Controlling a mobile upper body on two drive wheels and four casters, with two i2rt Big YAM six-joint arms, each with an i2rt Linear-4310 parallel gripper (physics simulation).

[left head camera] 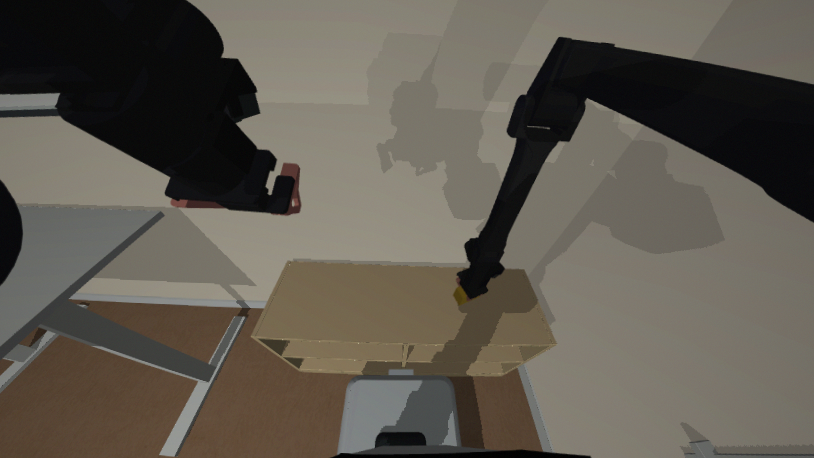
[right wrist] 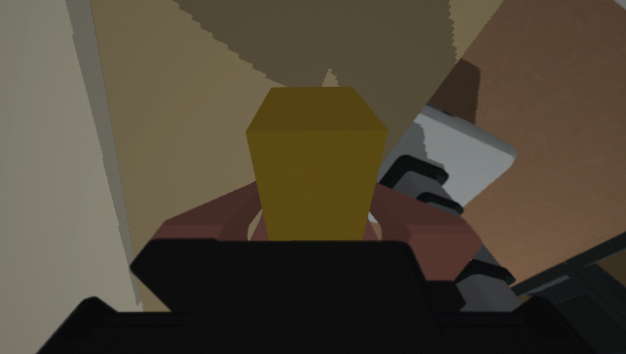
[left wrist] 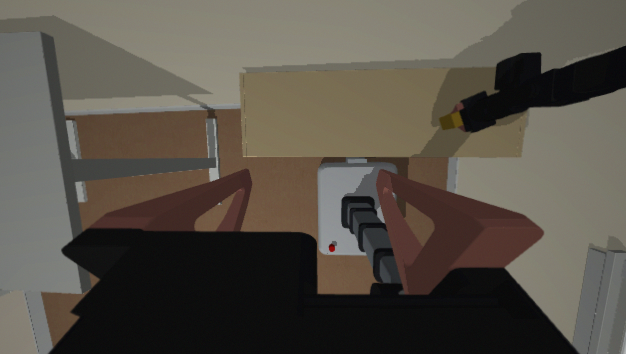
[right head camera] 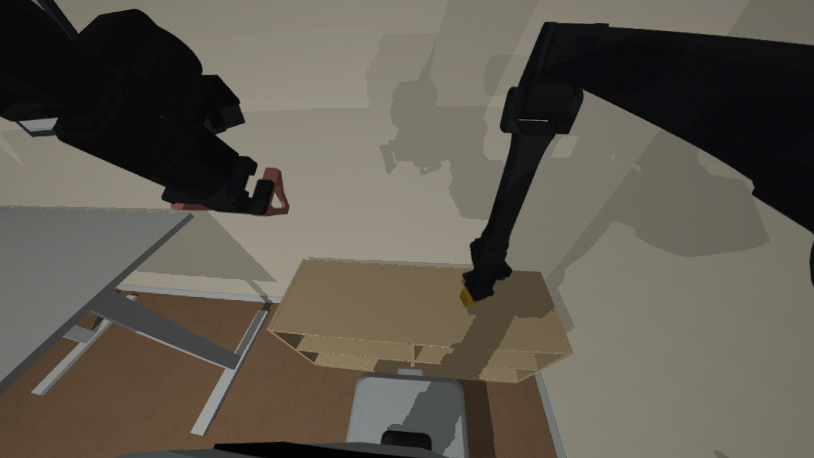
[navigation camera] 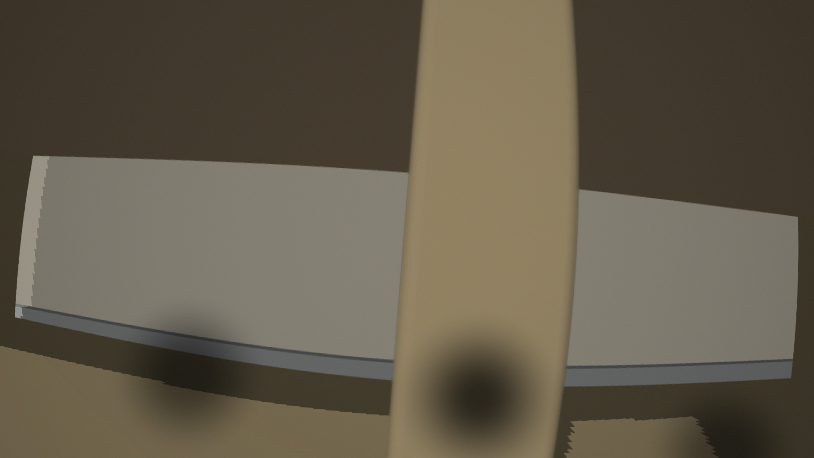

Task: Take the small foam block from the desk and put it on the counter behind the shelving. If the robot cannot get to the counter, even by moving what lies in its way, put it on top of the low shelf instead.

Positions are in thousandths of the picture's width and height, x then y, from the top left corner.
Scene:
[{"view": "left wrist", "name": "my left gripper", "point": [501, 499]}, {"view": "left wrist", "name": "my right gripper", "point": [726, 338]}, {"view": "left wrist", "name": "low tan shelf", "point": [621, 318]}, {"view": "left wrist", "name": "grey desk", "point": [81, 496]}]

